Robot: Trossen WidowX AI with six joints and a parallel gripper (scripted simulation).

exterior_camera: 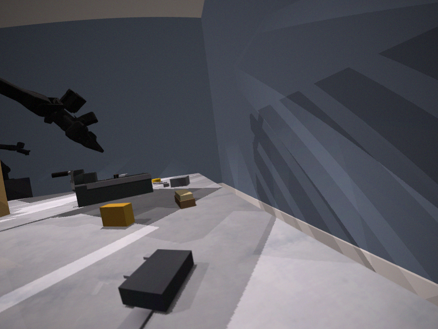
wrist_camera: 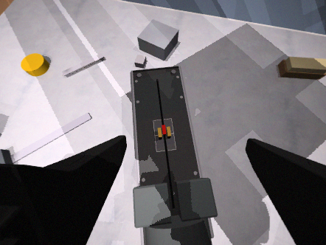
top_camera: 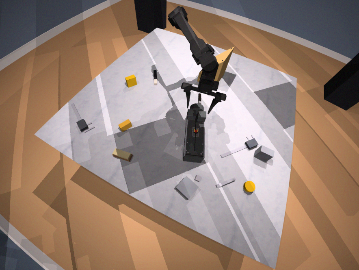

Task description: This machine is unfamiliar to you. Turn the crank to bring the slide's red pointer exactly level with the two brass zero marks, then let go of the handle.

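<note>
The dark brown crank handle lies 140 mm behind my gripper tip, 40 mm to the right of it and 70 mm below it. From my gripper tip the other things lie so: tan block: 290 mm ahead, 220 mm to the right, 170 mm below; yellow disc: 120 mm ahead, 370 mm to the left, 180 mm below; red pointer: 30 mm ahead, 30 mm to the left, 100 mm below.
</note>
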